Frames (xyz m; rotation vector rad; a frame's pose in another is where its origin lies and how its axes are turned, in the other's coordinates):
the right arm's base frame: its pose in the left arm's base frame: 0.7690 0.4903 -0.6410 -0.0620 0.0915 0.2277
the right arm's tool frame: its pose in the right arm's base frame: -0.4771 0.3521 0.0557 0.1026 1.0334 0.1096
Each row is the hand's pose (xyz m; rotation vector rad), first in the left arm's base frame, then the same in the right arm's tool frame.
Working: the left arm's base frame: its pose in the right arm's tool frame: -0.7289 -0.5945 -0.1114 0.0675 -1.1367 -0.2816

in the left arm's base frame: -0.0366 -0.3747 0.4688 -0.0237 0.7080 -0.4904
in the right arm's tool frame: -1.2360 -0.9039 -0.0189 0.3969 -0.3969 -0.6474
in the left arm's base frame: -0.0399 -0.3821 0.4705 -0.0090 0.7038 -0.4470
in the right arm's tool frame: -1.2402 -0.9101 -0.0225 0.3854 -0.4079 -0.6045
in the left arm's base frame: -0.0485 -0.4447 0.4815 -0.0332 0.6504 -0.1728
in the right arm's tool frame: -1.2652 -0.9672 -0.0377 0.2125 -0.4797 -0.3962
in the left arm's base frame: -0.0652 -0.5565 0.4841 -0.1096 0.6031 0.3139
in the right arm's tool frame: -1.2950 -1.0703 -0.0733 -0.1174 -0.5189 -0.0330
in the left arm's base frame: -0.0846 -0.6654 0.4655 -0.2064 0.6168 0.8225
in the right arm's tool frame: -1.3061 -1.1718 -0.1196 -0.4621 -0.4467 0.3447
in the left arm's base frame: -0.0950 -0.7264 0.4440 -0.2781 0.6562 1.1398
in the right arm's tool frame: -1.3022 -1.2298 -0.1498 -0.6755 -0.3453 0.5741
